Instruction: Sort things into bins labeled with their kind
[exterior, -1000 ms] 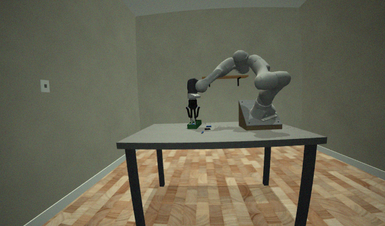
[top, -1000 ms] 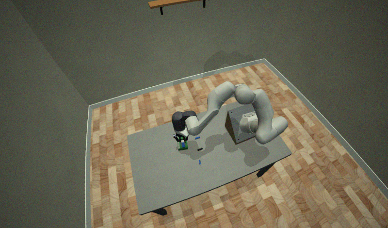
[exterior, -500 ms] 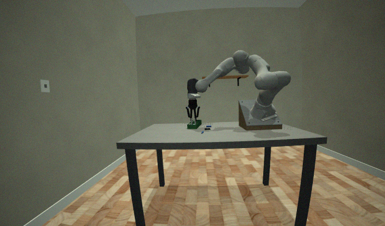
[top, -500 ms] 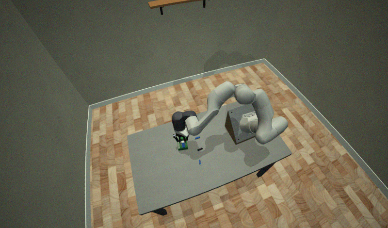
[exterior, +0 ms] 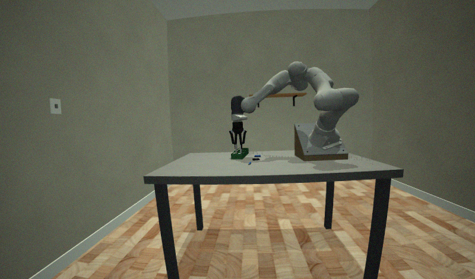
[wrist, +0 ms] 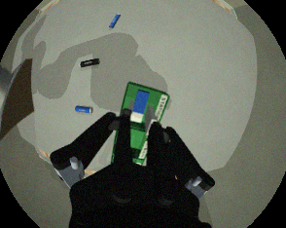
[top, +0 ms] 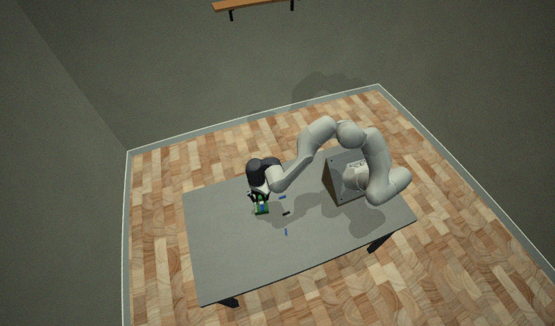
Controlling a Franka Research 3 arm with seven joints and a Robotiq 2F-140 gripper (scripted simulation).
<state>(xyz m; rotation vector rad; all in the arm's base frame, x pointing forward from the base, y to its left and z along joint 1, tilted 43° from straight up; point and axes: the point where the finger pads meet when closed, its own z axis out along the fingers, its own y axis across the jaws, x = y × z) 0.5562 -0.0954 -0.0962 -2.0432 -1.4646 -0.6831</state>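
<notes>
Right now the blue-and-white piece is 40 mm below my hand. From my hand the other things lie so: green bin 20 mm behind, 80 mm to the right, 50 mm below; then black piece 110 mm behind, 100 mm to the left, 60 mm below; then pale grey piece 10 mm to the right, 50 mm below.
</notes>
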